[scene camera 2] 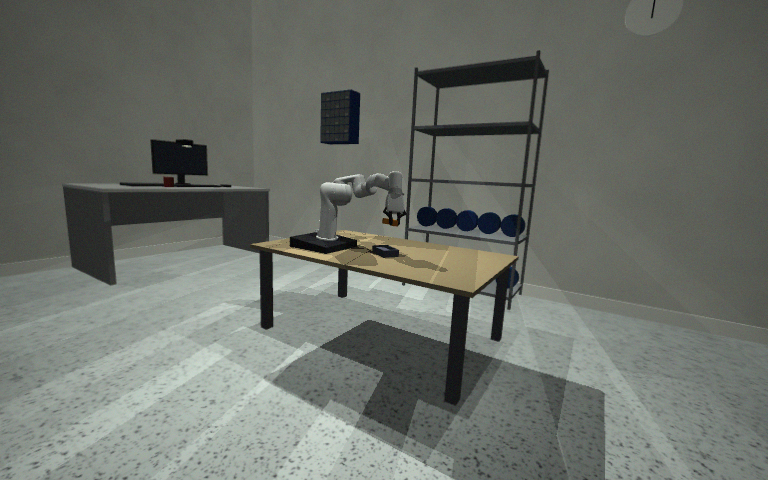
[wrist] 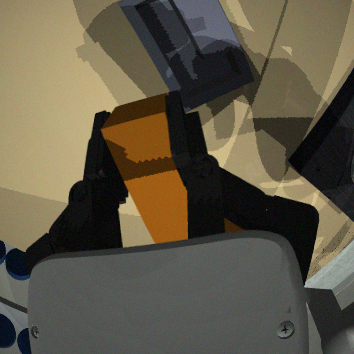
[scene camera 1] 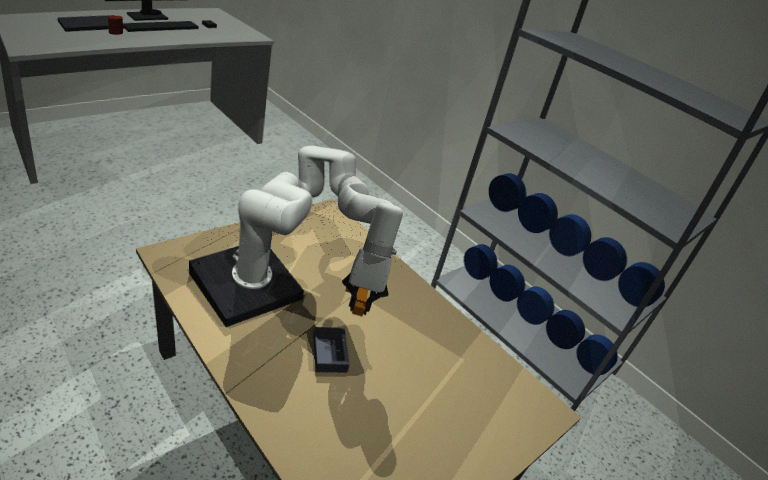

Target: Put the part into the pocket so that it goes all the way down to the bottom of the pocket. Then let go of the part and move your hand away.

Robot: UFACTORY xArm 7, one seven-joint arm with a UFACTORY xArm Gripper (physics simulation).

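Places are measured from the arm's base along level axes (x back, y left, z down), in centimetres.
Where they show: gripper, between the fingertips: point(scene camera 2: 394, 225) point(wrist: 144, 118) point(scene camera 1: 357, 311); arm's base, origin of its link: point(scene camera 2: 327, 238) point(scene camera 1: 252, 274).
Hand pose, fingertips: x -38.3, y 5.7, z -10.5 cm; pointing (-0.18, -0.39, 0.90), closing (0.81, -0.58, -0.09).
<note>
Each offset is from my fingertips to the top centre of the thing. Level surfaces: height alone.
The orange part @(dx +3.8, dy +2.8, dz -2.7 cm) point(scene camera 1: 360, 301) point(scene camera 2: 390, 222) point(wrist: 152, 165) is a block held between the black fingers of my gripper point(scene camera 1: 365, 300) point(scene camera 2: 393, 220) point(wrist: 144, 118), which is shut on it. The gripper and part are in the air, well above the table. The dark blue-grey box with the pocket @(dx +2.3, dy -5.8, dz +11.6 cm) point(scene camera 1: 331, 367) point(scene camera 2: 386, 253) point(wrist: 220, 93) stands on the table. In scene camera 1 it is below and a little left of the part; in the wrist view it is at the top, beyond the fingertips. The part is apart from the box. Shadow darkens some of the pocket's inside.
The wooden table @(dz +15.3 cm) point(scene camera 1: 430, 407) point(scene camera 2: 453, 263) carries the arm's black base plate point(scene camera 1: 226, 308) point(scene camera 2: 308, 244) point(wrist: 325, 165), left of the box in scene camera 1. A shelf rack point(scene camera 1: 478, 152) point(scene camera 2: 412, 147) with blue discs stands behind the table. A grey desk point(scene camera 1: 237, 84) point(scene camera 2: 90, 226) stands farther off.
</note>
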